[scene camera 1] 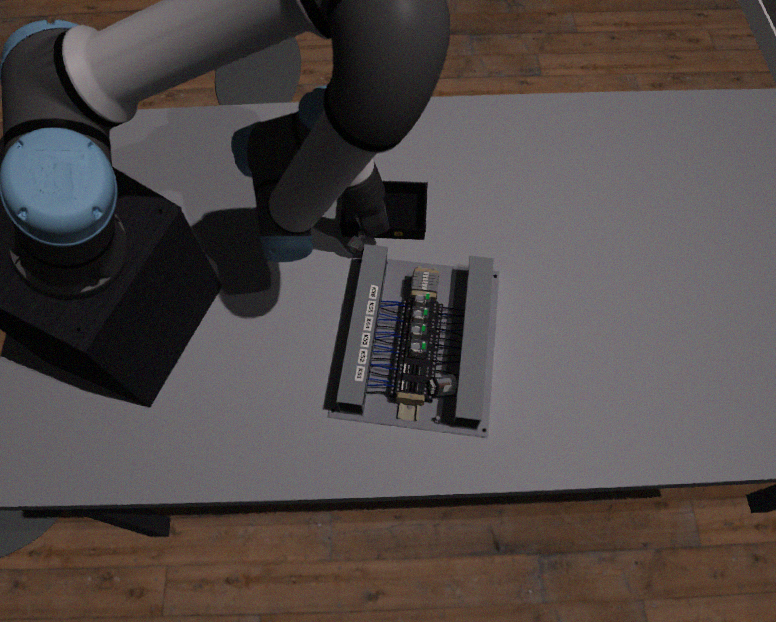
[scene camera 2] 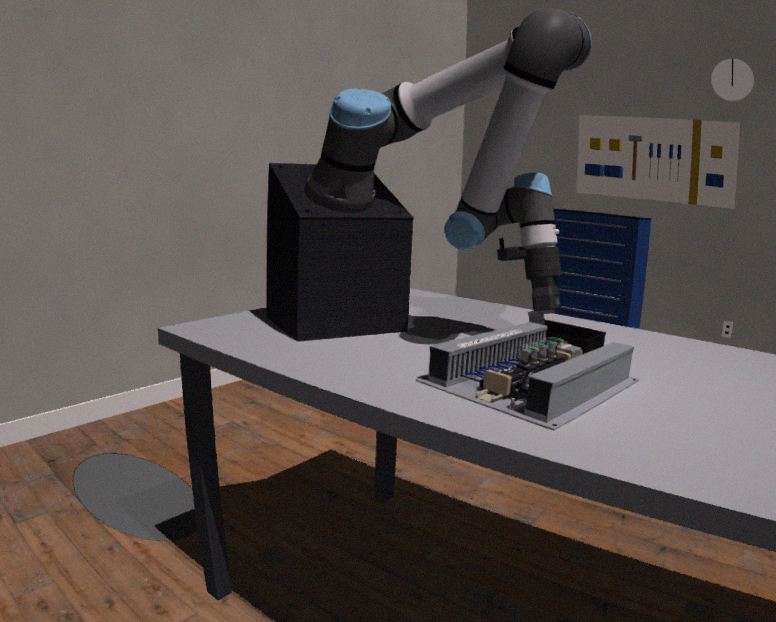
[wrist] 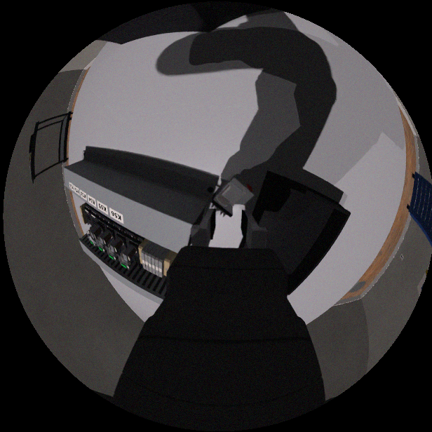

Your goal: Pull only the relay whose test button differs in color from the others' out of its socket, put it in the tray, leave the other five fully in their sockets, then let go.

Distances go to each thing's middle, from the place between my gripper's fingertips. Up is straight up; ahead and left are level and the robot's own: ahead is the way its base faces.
Now: the panel [wrist: 193, 185] 10 cm ahead of my hand, 18 cm to the right of it and 2 cm below it.
